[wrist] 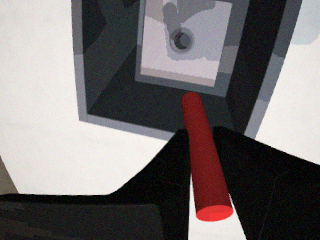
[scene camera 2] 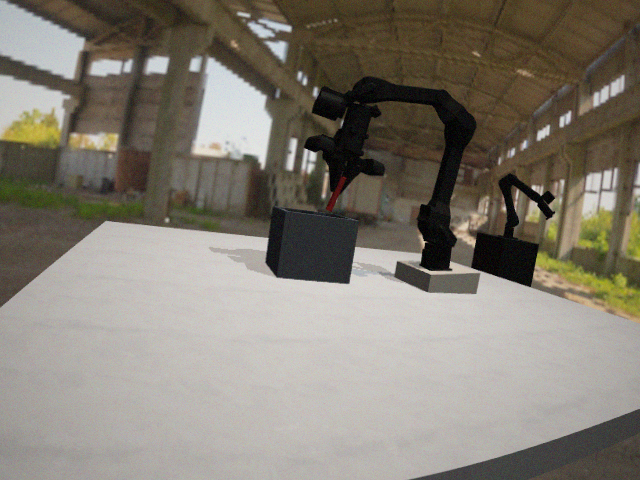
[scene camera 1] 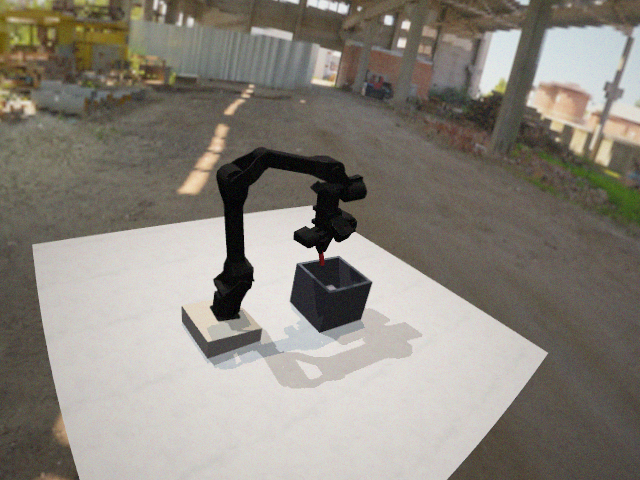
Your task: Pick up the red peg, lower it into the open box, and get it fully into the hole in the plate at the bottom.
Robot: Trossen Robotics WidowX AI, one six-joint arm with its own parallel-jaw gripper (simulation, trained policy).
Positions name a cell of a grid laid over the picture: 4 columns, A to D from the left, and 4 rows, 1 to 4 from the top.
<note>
In view: my gripper (scene camera 2: C2), a red peg (wrist: C4) and a dark box (scene camera 2: B3).
The dark box shows as well in the wrist view (wrist: B2) and in scene camera 1 (scene camera 1: C3). My gripper shows as well in the wrist view (wrist: C3) and in scene camera 1 (scene camera 1: C3).
</note>
